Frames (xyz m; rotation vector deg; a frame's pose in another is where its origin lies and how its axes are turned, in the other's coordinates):
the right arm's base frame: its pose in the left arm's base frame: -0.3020 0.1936 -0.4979 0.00 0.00 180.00
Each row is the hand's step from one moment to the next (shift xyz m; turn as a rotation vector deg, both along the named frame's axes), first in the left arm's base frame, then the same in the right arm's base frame.
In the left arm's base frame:
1: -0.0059 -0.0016 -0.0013 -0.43 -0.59 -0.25
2: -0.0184 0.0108 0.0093 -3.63 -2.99 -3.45
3: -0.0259 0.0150 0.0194 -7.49 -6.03 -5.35
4: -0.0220 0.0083 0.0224 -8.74 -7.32 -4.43
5: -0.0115 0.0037 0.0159 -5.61 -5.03 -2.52
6: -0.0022 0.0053 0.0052 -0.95 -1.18 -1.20
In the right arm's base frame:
1: 0.0059 0.0016 -0.0013 0.43 0.59 -0.25
2: 0.0184 -0.0108 0.0093 3.63 2.99 -3.45
3: 0.0259 -0.0150 0.0194 7.49 6.03 -5.35
4: 0.0220 -0.0083 0.0224 8.74 7.32 -4.43
5: 0.0115 -0.0037 0.0159 5.61 5.03 -2.52
6: 0.0022 -0.0053 0.0052 0.95 1.18 -1.20

